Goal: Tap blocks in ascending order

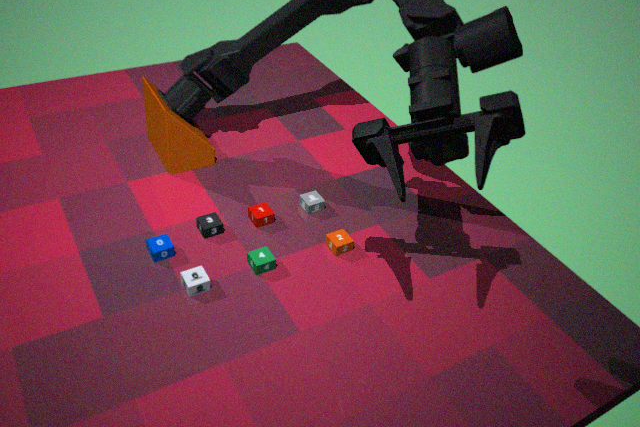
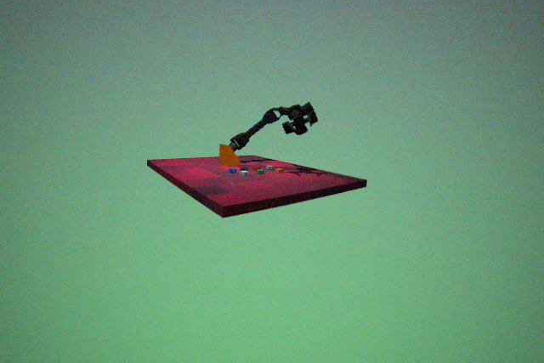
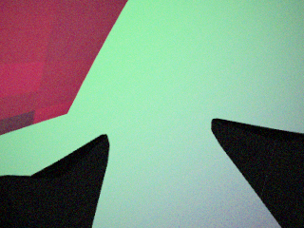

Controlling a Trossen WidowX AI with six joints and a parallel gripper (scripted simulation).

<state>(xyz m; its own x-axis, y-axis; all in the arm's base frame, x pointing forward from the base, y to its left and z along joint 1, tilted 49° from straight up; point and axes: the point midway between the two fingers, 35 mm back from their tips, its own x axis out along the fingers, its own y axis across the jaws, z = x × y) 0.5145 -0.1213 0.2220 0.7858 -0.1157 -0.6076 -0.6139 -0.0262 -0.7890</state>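
Right now the blue block 0 is 320 mm behind my gripper tip, 250 mm below it and 200 mm to the right of it. The rest, counted from my gripper tip: white block (250 mm below, 230 mm behind, 180 mm to the right); green block 4 (250 mm below, 220 mm behind, 80 mm to the right); orange block 2 (250 mm below, 200 mm behind, 40 mm to the left).
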